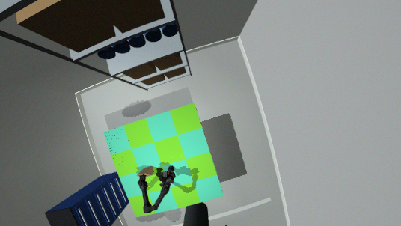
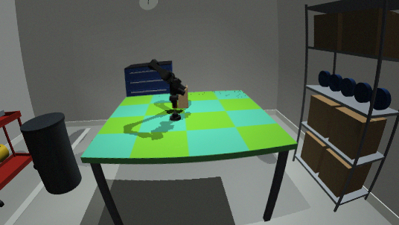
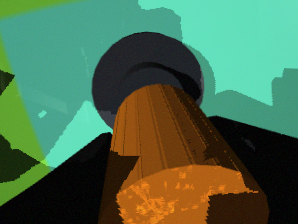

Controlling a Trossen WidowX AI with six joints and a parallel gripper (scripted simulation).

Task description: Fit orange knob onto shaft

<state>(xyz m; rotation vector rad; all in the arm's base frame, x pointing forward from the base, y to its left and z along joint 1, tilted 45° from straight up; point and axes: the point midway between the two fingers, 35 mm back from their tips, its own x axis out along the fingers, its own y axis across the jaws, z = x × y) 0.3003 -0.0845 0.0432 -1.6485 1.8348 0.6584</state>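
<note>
The dark round pedestal is 60 mm below my gripper tip. Round my gripper tip: orange knob (30 mm above).
</note>
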